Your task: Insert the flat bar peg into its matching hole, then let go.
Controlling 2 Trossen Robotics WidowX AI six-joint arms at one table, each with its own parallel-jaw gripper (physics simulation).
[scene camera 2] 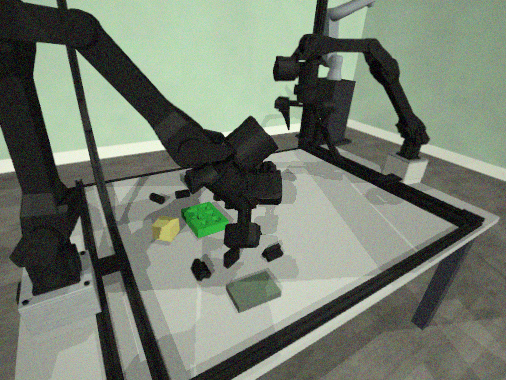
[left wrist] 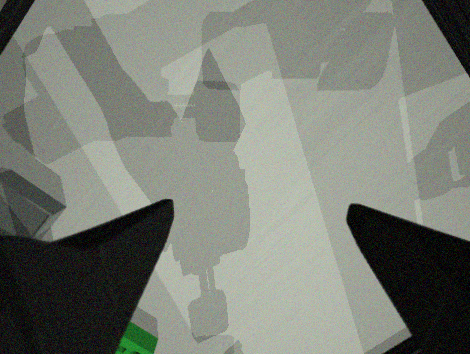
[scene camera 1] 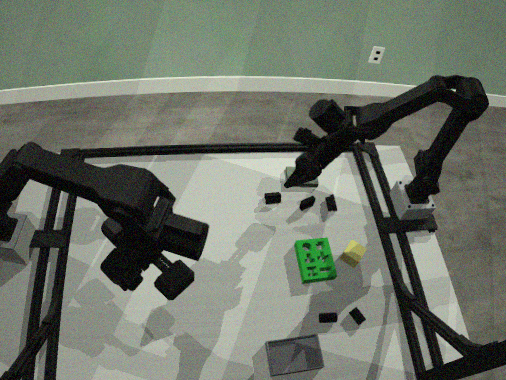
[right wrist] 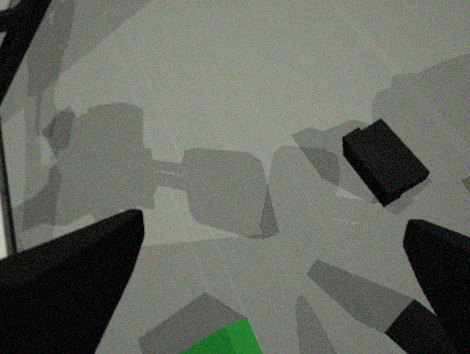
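Observation:
Several small black pegs lie on the table: one (scene camera 1: 272, 198) (scene camera 2: 272, 252) (right wrist: 385, 162), another (scene camera 1: 307, 202) (scene camera 2: 231, 257) and a third (scene camera 1: 331, 202) (scene camera 2: 201, 270). I cannot tell which black peg is the flat bar. The green hole block (scene camera 1: 298, 257) (scene camera 2: 206, 231) (left wrist: 137, 336) (right wrist: 245, 337) lies flat; its bar-like holes show in scene camera 1. My right gripper (scene camera 1: 288, 185) (scene camera 2: 242, 242) (right wrist: 273, 227) is open and empty above the table, near the first peg, which shows beyond its fingertips in its wrist view. My left gripper (scene camera 1: 150, 281) (left wrist: 259, 209) is open and empty, far from the pegs.
Two more black pegs (scene camera 1: 328, 317) (scene camera 1: 357, 316) lie between the green block and a grey open tray (scene camera 1: 292, 340). A yellow block (scene camera 1: 354, 253) (scene camera 2: 166, 229) sits beside the green block. A grey-green slab (scene camera 2: 254, 290) lies near the pegs. Black frame rails (scene camera 2: 320, 340) edge the table.

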